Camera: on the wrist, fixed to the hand. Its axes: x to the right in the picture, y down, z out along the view.
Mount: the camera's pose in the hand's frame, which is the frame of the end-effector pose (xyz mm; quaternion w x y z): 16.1 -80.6 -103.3 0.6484 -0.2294 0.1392 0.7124
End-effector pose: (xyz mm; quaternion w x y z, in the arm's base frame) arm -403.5 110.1 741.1 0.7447 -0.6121 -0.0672 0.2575
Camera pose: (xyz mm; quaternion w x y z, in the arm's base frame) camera -322.5 17.5 788.9 0.1684 -0.6514 0.4371 0.5969
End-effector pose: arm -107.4 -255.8 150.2 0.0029 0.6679 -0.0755 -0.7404
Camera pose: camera 0.9 -189.0 115.0 0.6931 0.4817 -0.3545 -0.4024
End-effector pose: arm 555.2 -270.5 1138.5 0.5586 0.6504 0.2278 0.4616
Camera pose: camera 492.1 -182.2 1063.4 0.1508 0.3916 -0.3438 0.8401
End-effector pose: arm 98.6 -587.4 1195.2 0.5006 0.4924 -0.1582 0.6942
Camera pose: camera 112.7 -468.9 1138.7 0.0350 0.0049 0.5429 -0.8390
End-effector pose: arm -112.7 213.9 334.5 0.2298 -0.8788 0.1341 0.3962
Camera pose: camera -3.0 229.5 406.2 0.3535 0.5822 -0.6541 -0.3290
